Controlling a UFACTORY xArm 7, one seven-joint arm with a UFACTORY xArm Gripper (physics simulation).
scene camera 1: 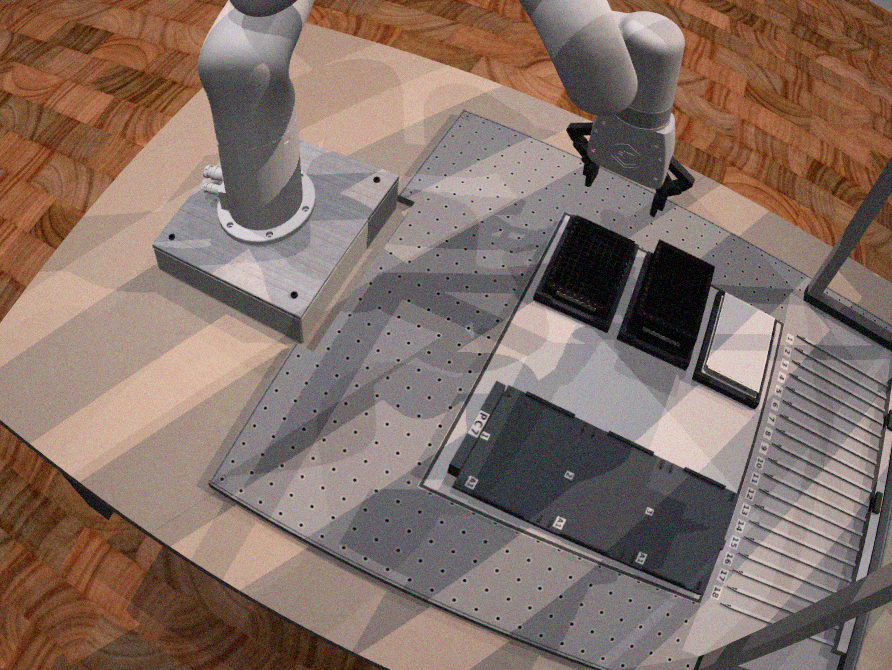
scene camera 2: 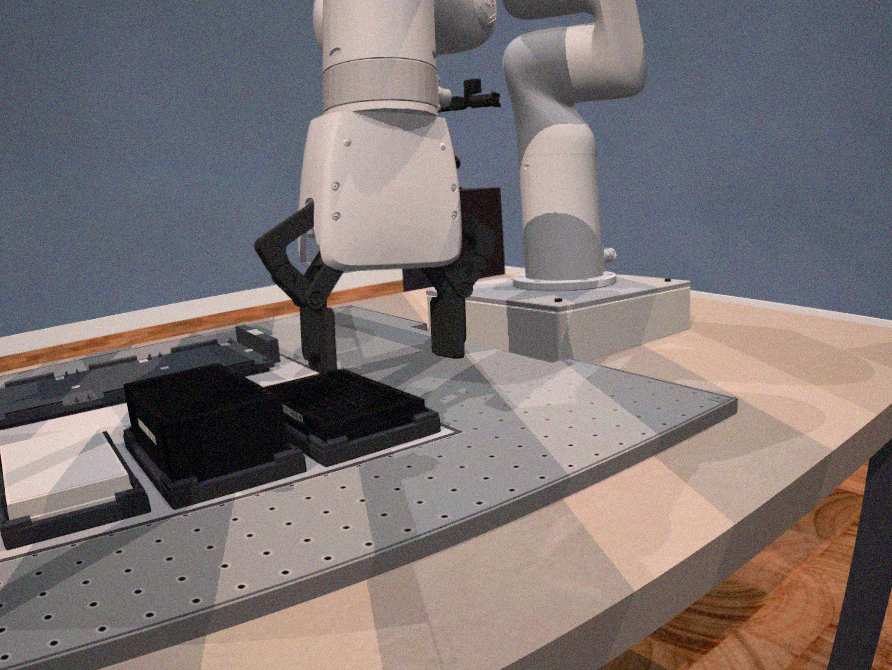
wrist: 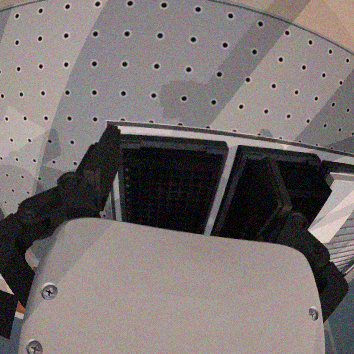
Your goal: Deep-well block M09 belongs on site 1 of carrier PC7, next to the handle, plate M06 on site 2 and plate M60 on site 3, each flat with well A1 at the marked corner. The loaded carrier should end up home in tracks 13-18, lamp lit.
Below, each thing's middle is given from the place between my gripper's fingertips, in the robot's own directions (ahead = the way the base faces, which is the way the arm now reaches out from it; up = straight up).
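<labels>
The dark carrier (scene camera 1: pixel 523 455) is 50 mm ahead of my hand, 370 mm to the right of it and 50 mm below it. As for the white-topped plate (scene camera 2: pixel 55 474), my hand is 130 mm to the left of it, 50 mm above it and 200 mm short of it.
</labels>
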